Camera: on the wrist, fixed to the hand. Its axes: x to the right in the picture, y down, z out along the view.
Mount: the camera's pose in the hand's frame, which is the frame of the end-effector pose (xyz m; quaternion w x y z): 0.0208 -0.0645 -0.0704 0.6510 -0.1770 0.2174 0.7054
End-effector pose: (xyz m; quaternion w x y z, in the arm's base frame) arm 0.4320 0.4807 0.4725 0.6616 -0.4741 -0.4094 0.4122
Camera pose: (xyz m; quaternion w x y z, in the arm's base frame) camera 0.5146 0.4661 0.5227 0.1450 -0.8042 0.1388 0.5595
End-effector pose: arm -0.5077 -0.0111 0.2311 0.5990 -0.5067 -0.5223 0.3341
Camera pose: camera -0.4433 -0.0269 0.3029 0.1781 -0.8770 0.0885 0.4374
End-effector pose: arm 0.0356 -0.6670 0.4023 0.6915 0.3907 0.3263 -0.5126
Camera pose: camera -0.0247 -0.6258 0.3374 0.8100 0.4736 0.1779 0.2968
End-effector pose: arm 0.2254 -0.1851 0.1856 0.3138 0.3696 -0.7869 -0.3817
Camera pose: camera 0.2911 -0.2562 0.1723 0.7100 -0.2870 -0.6372 -0.0861
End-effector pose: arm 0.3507 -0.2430 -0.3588 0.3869 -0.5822 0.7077 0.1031
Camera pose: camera 0.3784 -0.3199 -0.3052 0.0778 -0.0293 -0.9372 -0.3387
